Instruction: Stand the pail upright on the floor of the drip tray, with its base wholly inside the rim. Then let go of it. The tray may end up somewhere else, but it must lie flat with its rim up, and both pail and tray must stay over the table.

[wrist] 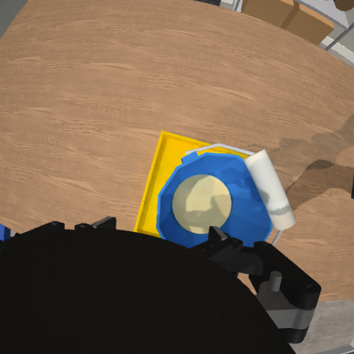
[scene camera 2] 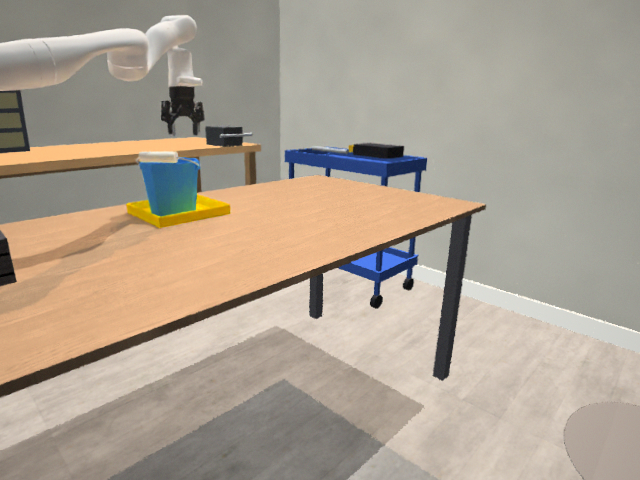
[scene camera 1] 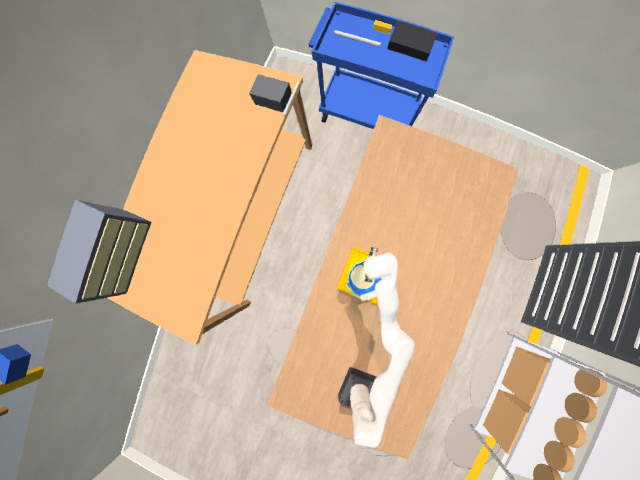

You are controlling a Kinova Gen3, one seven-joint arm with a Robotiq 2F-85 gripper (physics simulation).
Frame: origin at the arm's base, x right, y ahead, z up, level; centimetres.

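Seen in the pictures: gripper, fingertip midpoint: (scene camera 2: 184, 135); arm's base, origin of the base link: (scene camera 1: 359, 392).
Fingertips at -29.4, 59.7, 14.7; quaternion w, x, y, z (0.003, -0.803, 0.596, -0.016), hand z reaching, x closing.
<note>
Offsets run from my fingertips to a thing's middle, as dx, dy, dz. Level surfaces: height alone.
The blue pail @(+3.3, -6.8, -13.4) (scene camera 1: 360, 277) (scene camera 2: 171, 187) (wrist: 245, 200) stands upright in the yellow drip tray (scene camera 1: 356, 255) (scene camera 2: 216, 210) (wrist: 156, 182). Its base looks inside the rim; the wrist view hides part of the tray behind the pail and gripper. The tray lies flat on the table, rim up. The pail's white handle grip @(+8.5, -11.6, -5.2) (scene camera 2: 158, 156) (wrist: 271, 190) hangs over at the pail's rim, on the robot-base side. My gripper (scene camera 2: 184, 132) (wrist: 161, 232) is wide open and empty, a little above the pail's rim and apart from it. In scene camera 1 the arm partly covers the pail.
The wooden table @(dz -23.6) (scene camera 1: 429, 206) (scene camera 2: 289, 227) bears pail and tray, close to its left long edge in scene camera 1. The dark robot base (scene camera 1: 356, 386) stands at one end. A blue cart (scene camera 1: 377, 64) (scene camera 2: 403, 166) and a second bench (scene camera 1: 206, 155) stand beyond the table.
</note>
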